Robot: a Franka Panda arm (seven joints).
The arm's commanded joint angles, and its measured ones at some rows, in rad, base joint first. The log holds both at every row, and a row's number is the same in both.
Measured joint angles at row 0:
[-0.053, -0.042, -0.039, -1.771, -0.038, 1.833, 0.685]
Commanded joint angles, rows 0 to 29:
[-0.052, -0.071, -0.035, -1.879, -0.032, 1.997, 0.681]
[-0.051, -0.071, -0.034, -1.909, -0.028, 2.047, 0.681]
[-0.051, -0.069, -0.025, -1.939, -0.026, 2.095, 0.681]
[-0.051, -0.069, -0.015, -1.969, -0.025, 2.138, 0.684]
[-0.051, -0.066, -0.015, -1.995, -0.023, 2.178, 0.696]
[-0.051, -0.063, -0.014, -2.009, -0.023, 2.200, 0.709]
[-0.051, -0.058, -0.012, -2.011, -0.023, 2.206, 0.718]
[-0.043, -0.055, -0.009, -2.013, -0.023, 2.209, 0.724]
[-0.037, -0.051, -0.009, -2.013, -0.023, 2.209, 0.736]
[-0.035, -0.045, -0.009, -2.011, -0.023, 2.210, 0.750]
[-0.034, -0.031, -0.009, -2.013, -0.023, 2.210, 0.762]
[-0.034, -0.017, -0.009, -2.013, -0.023, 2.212, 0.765]
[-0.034, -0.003, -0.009, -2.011, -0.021, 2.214, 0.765]
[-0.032, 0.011, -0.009, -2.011, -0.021, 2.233, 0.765]
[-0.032, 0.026, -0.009, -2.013, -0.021, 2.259, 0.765]
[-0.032, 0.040, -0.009, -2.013, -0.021, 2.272, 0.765]
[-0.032, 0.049, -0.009, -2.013, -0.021, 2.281, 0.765]
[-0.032, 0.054, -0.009, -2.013, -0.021, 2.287, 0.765]
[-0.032, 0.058, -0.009, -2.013, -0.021, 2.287, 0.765]
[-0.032, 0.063, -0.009, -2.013, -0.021, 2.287, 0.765]
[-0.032, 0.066, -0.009, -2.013, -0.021, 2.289, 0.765]
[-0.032, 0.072, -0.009, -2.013, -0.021, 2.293, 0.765]
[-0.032, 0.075, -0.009, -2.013, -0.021, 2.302, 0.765]
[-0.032, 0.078, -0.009, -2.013, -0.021, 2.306, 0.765]
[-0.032, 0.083, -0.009, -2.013, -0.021, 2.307, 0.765]
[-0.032, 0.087, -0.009, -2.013, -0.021, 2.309, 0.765]
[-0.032, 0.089, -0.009, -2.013, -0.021, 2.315, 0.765]
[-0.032, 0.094, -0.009, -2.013, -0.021, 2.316, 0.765]
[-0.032, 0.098, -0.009, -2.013, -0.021, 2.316, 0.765]
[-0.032, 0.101, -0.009, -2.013, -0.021, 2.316, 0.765]
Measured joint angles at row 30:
[-0.031, 0.090, -0.016, -2.009, -0.037, 2.291, 0.751]
